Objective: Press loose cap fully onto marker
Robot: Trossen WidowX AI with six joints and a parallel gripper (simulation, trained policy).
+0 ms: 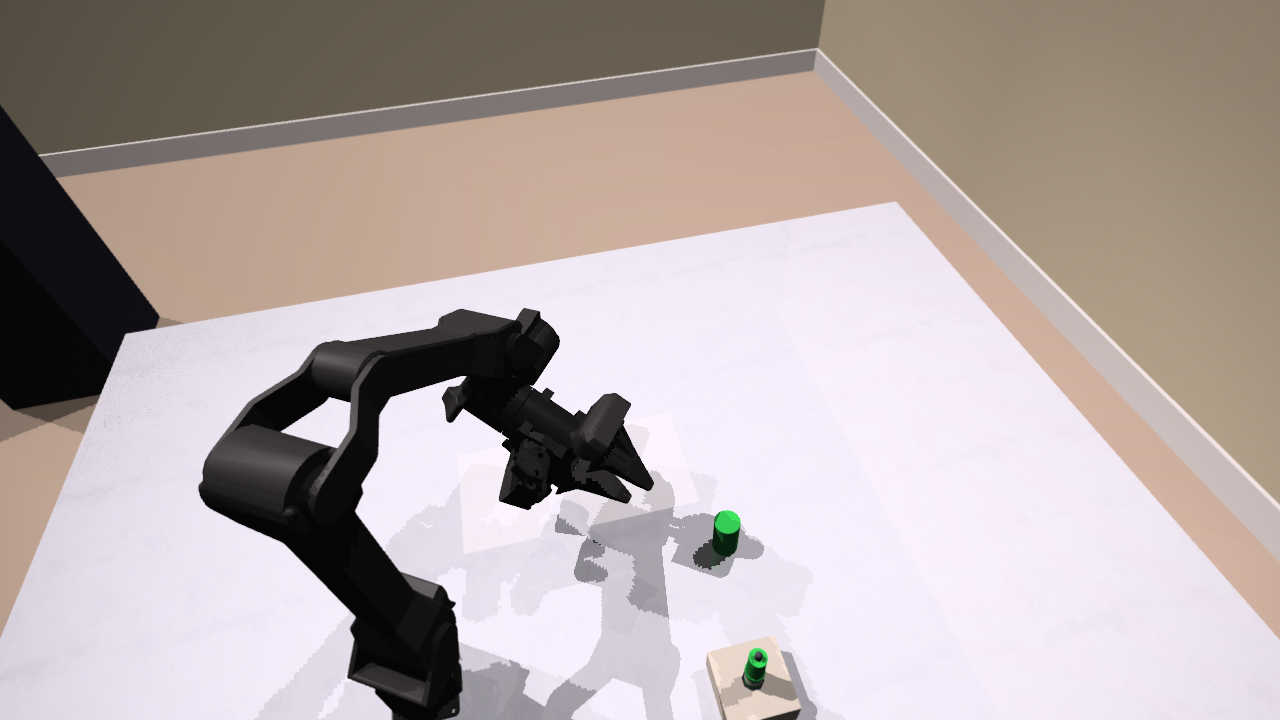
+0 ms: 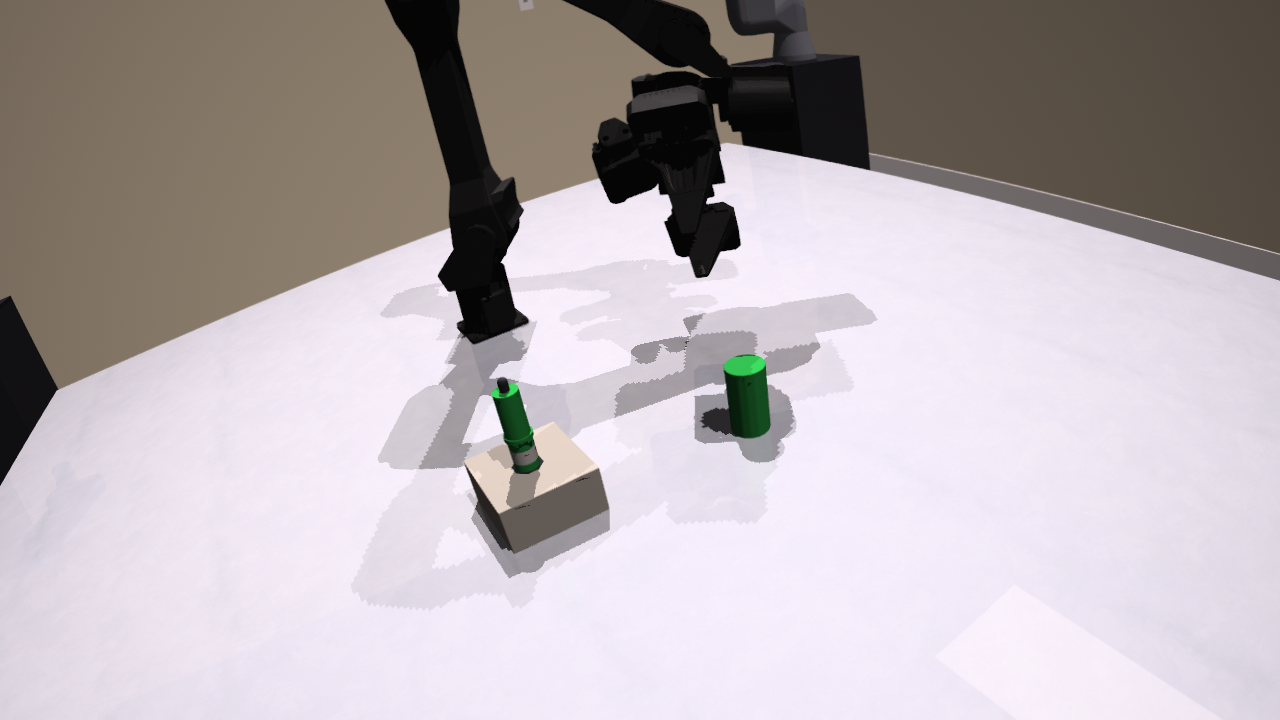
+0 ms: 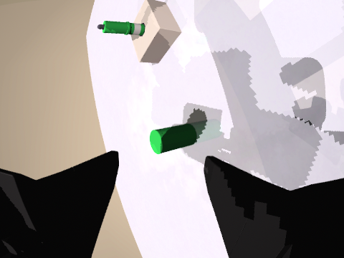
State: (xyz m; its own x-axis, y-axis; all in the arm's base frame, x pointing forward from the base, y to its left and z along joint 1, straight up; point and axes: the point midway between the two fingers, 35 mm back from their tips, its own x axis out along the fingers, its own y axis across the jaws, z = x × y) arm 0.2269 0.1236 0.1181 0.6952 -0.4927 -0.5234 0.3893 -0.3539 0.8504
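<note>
The green cap is 9 cm ahead of my gripper tip, 7 cm below it and 3 cm to the right of it. The rest, counted from my gripper tip: beige holder block: 19 cm to the right, 8 cm below, 6 cm ahead.
</note>
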